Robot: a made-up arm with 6 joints.
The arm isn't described. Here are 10 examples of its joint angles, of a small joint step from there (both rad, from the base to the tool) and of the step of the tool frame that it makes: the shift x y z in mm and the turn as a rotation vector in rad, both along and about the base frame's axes.
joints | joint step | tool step
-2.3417 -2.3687 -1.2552 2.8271 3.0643 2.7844 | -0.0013 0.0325 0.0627 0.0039 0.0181 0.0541 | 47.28 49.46 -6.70 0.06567 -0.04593 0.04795
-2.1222 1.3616 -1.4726 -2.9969 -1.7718 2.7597 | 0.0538 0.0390 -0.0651 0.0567 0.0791 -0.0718 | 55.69 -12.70 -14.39 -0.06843 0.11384 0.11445
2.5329 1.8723 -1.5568 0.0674 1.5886 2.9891 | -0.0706 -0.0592 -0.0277 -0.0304 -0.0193 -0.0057 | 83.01 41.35 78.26 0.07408 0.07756 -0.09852
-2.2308 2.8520 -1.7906 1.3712 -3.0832 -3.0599 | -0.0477 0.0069 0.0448 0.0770 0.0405 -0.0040 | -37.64 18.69 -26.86 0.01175 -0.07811 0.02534
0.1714 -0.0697 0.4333 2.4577 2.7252 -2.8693 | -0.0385 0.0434 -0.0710 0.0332 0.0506 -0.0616 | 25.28 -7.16 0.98 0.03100 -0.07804 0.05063
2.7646 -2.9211 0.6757 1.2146 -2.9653 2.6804 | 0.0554 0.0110 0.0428 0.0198 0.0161 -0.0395 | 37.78 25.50 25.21 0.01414 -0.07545 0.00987
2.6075 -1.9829 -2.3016 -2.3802 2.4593 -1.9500 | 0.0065 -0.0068 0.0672 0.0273 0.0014 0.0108 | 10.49 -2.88 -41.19 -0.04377 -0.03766 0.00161
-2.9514 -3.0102 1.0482 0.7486 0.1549 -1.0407 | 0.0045 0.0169 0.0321 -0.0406 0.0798 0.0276 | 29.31 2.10 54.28 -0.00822 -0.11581 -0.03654
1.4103 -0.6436 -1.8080 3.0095 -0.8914 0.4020 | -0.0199 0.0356 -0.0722 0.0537 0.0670 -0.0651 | -21.22 47.79 -17.58 0.10287 0.01980 -0.06343
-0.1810 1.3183 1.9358 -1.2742 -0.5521 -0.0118 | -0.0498 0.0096 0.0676 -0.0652 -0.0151 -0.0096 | -69.04 -14.44 3.30 0.03759 0.06191 0.02074
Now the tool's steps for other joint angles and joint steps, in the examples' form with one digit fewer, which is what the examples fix.
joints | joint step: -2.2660 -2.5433 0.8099 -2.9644 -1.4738 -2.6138 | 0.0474 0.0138 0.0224 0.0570 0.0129 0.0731
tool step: -30.4 38.4 31.3 0.0764 0.0344 0.1111
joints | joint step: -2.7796 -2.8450 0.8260 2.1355 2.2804 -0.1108 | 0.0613 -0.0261 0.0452 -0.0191 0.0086 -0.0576
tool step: -22.1 40.0 7.3 0.0131 0.0297 0.0675
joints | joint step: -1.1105 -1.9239 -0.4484 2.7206 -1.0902 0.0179 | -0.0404 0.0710 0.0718 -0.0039 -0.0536 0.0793
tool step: 17.3 93.1 158.8 0.1123 0.1425 0.0040
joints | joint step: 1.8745 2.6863 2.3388 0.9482 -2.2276 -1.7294 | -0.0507 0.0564 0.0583 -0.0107 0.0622 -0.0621
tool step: -0.6 -37.9 51.4 -0.1759 -0.0830 -0.0606
